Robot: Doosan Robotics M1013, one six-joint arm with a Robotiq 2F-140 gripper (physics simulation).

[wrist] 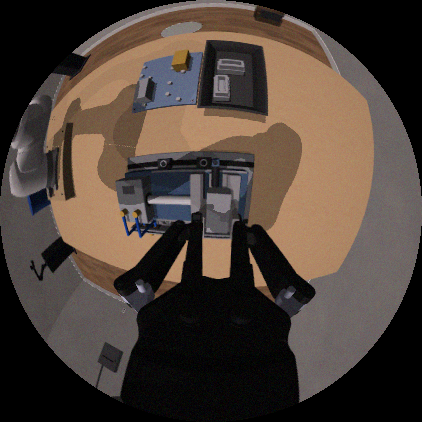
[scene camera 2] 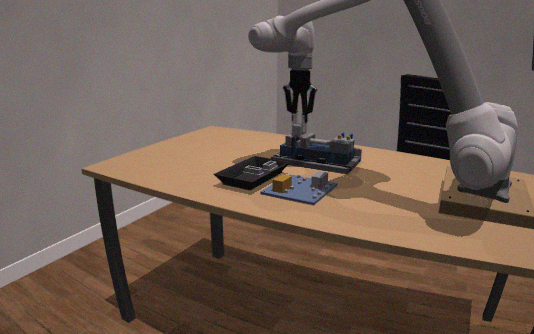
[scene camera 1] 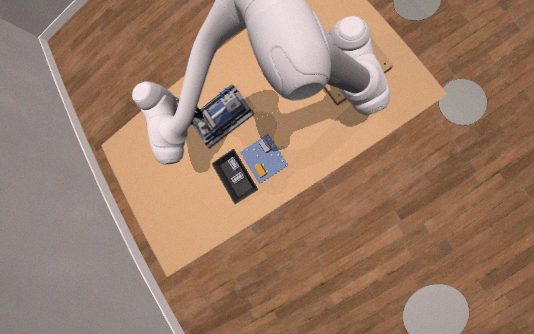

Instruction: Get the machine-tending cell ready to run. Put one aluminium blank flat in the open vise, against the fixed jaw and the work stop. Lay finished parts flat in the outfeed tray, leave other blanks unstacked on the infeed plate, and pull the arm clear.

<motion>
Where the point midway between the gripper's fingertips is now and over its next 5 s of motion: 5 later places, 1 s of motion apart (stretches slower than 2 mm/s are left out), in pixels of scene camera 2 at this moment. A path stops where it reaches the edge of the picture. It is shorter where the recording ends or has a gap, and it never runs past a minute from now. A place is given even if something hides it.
The gripper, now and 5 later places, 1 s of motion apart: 299,131; 297,129; 296,132; 298,131; 297,131; 294,124
</motion>
